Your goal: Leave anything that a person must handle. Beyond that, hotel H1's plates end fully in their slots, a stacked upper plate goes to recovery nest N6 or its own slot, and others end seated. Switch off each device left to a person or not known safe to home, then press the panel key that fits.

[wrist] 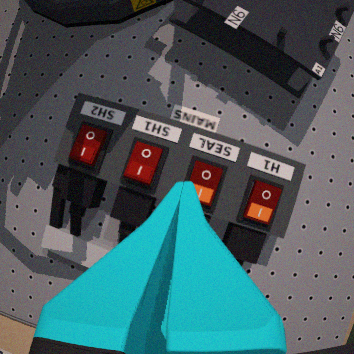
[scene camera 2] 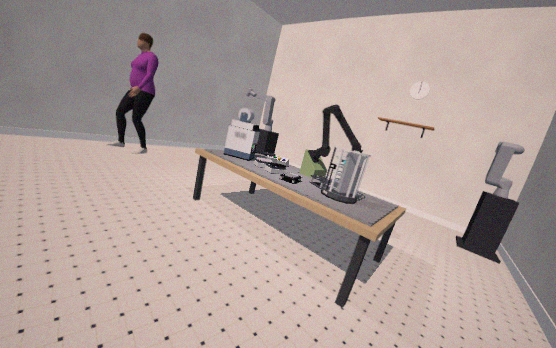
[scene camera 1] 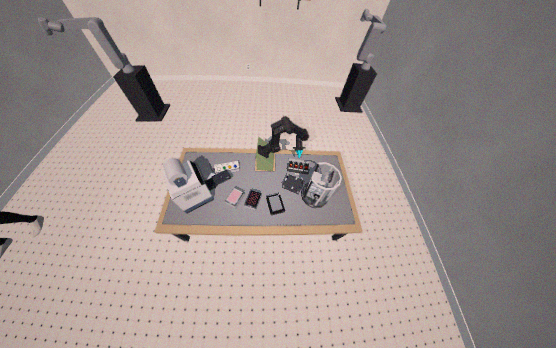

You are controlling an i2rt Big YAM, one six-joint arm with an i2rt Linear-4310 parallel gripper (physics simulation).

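Places are measured from the arm's base along level axes (x ahead, y left, z up), in metres.
Where they show: gripper, fingertip midpoint: (wrist: 185, 192) (scene camera 1: 299, 158); arm's base, origin of the base link: (scene camera 2: 312, 156) (scene camera 1: 262, 152).
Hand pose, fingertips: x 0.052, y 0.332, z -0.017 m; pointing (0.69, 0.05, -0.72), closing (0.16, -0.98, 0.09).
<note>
Things, the pixels of their top centre, and the offset from my fingertips.
- MAINS strip, middle of its top: (wrist: 158, 212) (scene camera 1: 298, 163) dx -0.018, dy +0.019, dz -0.105 m
- SEAL switch, middle of its top: (wrist: 203, 182) dx +0.010, dy -0.011, dz -0.105 m
- H1, middle of its top: (wrist: 263, 202) dx +0.000, dy -0.060, dz -0.105 m
- SH1, middle of its top: (wrist: 141, 161) dx +0.020, dy +0.038, dz -0.105 m
- SH2, middle of its top: (wrist: 84, 143) dx +0.029, dy +0.087, dz -0.105 m
- N6 nest, middle of its top: (scene camera 2: 323, 176) (scene camera 1: 293, 181) dx +0.201, dy -0.056, dz -0.082 m
- clear-walled round hotel, middle of its top: (scene camera 2: 352, 147) (scene camera 1: 326, 174) dx +0.300, dy +0.138, dz +0.194 m
- key panel, middle of its top: (scene camera 1: 226, 164) (scene camera 2: 278, 155) dx +0.023, dy -0.666, dz -0.075 m
- white machine, middle of its top: (scene camera 1: 173, 165) (scene camera 2: 249, 109) dx +0.309, dy -0.911, dz +0.297 m
- pink-topped plate, middle of its top: (scene camera 1: 234, 195) dx +0.334, dy -0.565, dz -0.089 m
- red-dotted plate, middle of its top: (scene camera 1: 253, 197) dx +0.358, dy -0.405, dz -0.081 m
- black frame, middle of its top: (scene camera 1: 275, 202) dx +0.388, dy -0.223, dz -0.116 m
My gripper (scene camera 1: 300, 153) (wrist: 185, 192) is shut and empty. It hangs near the MAINS strip (scene camera 1: 298, 166) (wrist: 116, 145), its tips overlapping the lower left of the SEAL switch (wrist: 207, 176) in the wrist view. The SEAL and H1 (wrist: 263, 201) switches show orange at I. The SH1 (wrist: 143, 162) and SH2 (wrist: 87, 144) switches show no orange. The N6 nest (scene camera 1: 292, 183) (wrist: 260, 45) lies beyond the strip. A clear-walled round hotel (scene camera 1: 321, 186) (scene camera 2: 346, 175) stands at the right; its plates are too small to judge. The key panel (scene camera 1: 227, 166) lies at back left.
A white machine (scene camera 1: 190, 194) (scene camera 2: 241, 141) stands at the left end. A pink-topped plate (scene camera 1: 235, 196), a red-dotted plate (scene camera 1: 253, 198) and a black frame (scene camera 1: 275, 204) lie mid-table. A green board (scene camera 1: 265, 162) (scene camera 2: 312, 165) is near my arm's base. A person (scene camera 2: 143, 75) stands beyond the table.
</note>
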